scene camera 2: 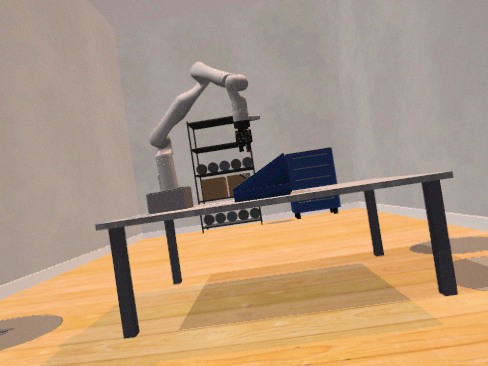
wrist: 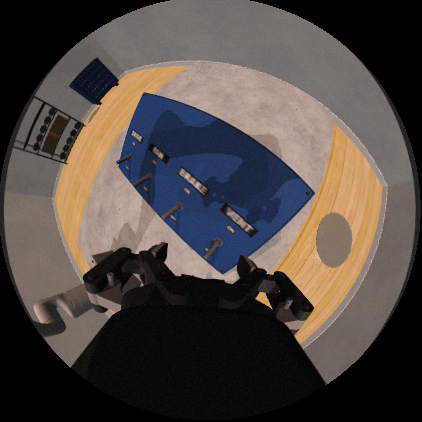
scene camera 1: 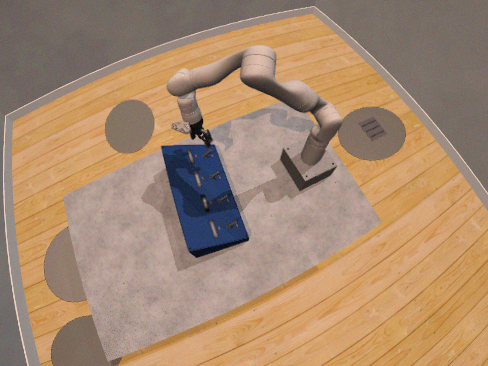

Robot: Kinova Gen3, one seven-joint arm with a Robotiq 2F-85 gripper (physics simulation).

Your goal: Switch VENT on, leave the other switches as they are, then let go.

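Frame: origin at the arm's base, x right, y back, z down, level; millimetres.
Seen in the pictures: gripper, between the fingertips: [scene camera 2: 245, 151] [wrist: 202, 256] [scene camera 1: 201, 142]; arm's base, origin of its link: [scene camera 2: 170, 189] [scene camera 1: 309, 157].
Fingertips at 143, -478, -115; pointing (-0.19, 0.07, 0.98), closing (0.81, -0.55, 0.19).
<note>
Pixels of each thing's top centre, then the offset from my fingertips to it, as dx, dy, dz. Level surfaces: height alone.
- VENT label, centre of its top: [wrist: 238, 220] [scene camera 1: 190, 156] +7, -61, +96
- VENT lever, centre of its top: [wrist: 209, 252] [scene camera 1: 207, 150] +11, +21, +97
- BRAKE lever, centre of its top: [wrist: 166, 211] -108, +28, +97
- FAN lever, centre of its top: [wrist: 136, 178] -228, +34, +97
- DRIVE lever, centre of its top: [wrist: 118, 157] -348, +41, +97
- grey table, height of its surface: dz +229
The blue switch panel [scene camera 1: 192, 220] [scene camera 2: 265, 180] [wrist: 280, 175] slopes up from its low edge, which faces the robot base. The VENT label [scene camera 1: 191, 156] [wrist: 239, 220] marks the end switch. The VENT lever [scene camera 1: 207, 154] [wrist: 213, 247] leans away from its label and ON mark, toward the low edge. The BRAKE lever [wrist: 171, 211], FAN lever [wrist: 142, 181] and DRIVE lever [wrist: 123, 160] lean the same way. My gripper [scene camera 1: 206, 142] [scene camera 2: 244, 149] [wrist: 202, 256] is open and empty, above the low side at the VENT end. In the wrist view the VENT lever shows between the fingertips, beyond them.
The panel stands on a grey table [scene camera 1: 280, 250] [scene camera 2: 320, 190]. The robot's base block [scene camera 1: 315, 172] [scene camera 2: 169, 199] stands on the low-edge side of the panel. A shelf rack [scene camera 2: 224, 122] and a blue cabinet [scene camera 2: 312, 175] [wrist: 95, 81] stand behind, off the table.
</note>
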